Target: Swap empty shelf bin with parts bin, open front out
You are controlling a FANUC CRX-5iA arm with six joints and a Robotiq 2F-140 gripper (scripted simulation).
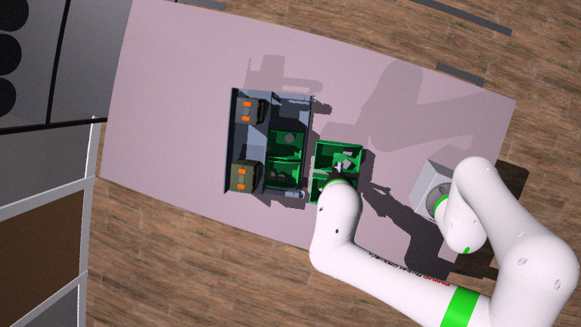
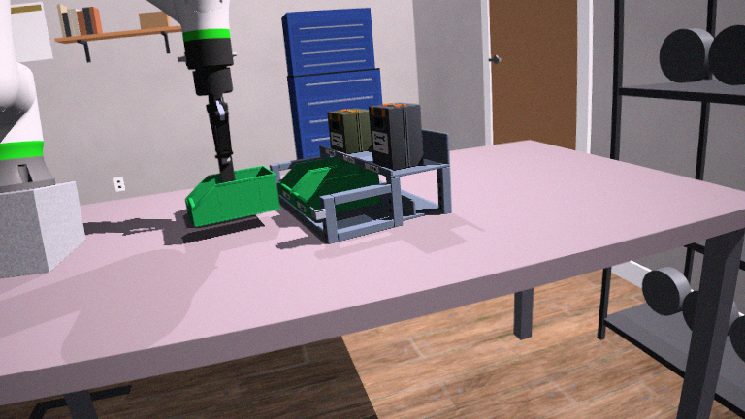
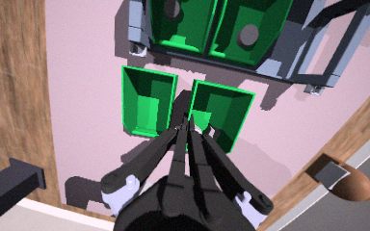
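Right now the round part is 200 mm ahead of my hand, 50 mm to the right of it and 90 mm below it. Round my hand: grey shelf 250 mm ahead, 20 mm to the right, 40 mm below; then dark grey box 340 mm ahead, 120 mm to the right, 50 mm above.
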